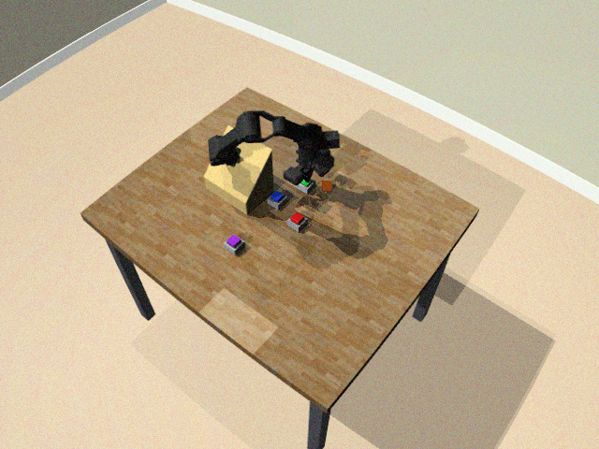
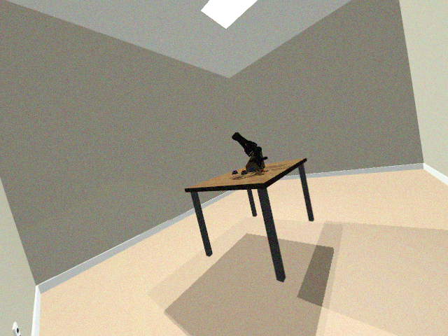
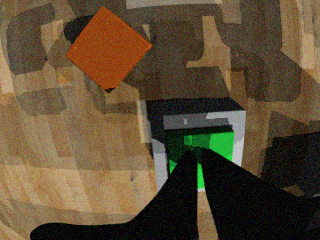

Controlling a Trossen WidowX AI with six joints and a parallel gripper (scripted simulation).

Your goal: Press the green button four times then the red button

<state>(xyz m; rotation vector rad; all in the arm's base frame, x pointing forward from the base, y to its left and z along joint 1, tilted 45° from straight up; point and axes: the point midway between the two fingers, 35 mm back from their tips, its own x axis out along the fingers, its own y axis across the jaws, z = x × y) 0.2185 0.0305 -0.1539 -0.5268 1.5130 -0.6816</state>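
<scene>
Now: gripper tip 10 mm above the green button. Round my gripper tip: blue button (40 mm behind, 120 mm to the right); then red button (70 mm ahead, 160 mm to the right); then orange block (60 mm ahead, 40 mm to the left, 20 mm below).
</scene>
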